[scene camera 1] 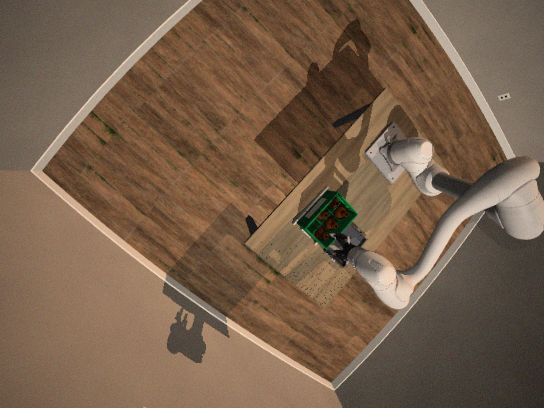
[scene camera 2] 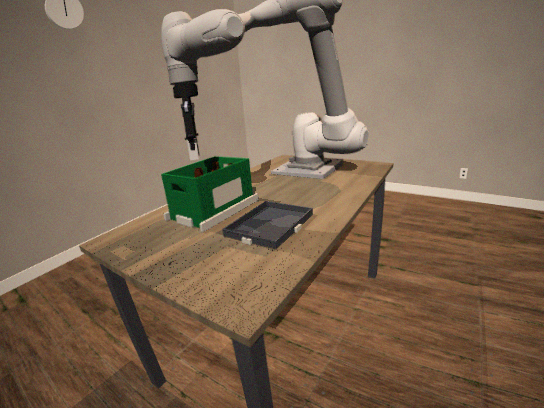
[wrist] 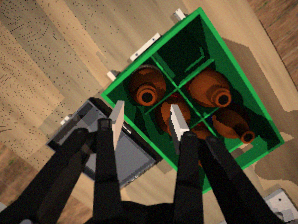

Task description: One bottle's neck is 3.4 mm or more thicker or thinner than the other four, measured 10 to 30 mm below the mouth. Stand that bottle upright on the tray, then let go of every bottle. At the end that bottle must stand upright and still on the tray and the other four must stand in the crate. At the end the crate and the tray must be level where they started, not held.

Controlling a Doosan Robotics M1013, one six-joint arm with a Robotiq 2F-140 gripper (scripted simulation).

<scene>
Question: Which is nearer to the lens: the green crate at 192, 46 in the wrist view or the dark grey tray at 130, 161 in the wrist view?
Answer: The green crate.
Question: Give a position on a bottle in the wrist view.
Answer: At 162, 112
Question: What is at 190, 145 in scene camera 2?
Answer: My gripper.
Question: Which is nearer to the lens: the bottle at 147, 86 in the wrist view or the green crate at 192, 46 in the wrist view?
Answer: The bottle.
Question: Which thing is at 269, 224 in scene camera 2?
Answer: A dark grey tray.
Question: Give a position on a green crate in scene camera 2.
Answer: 212, 193
</scene>
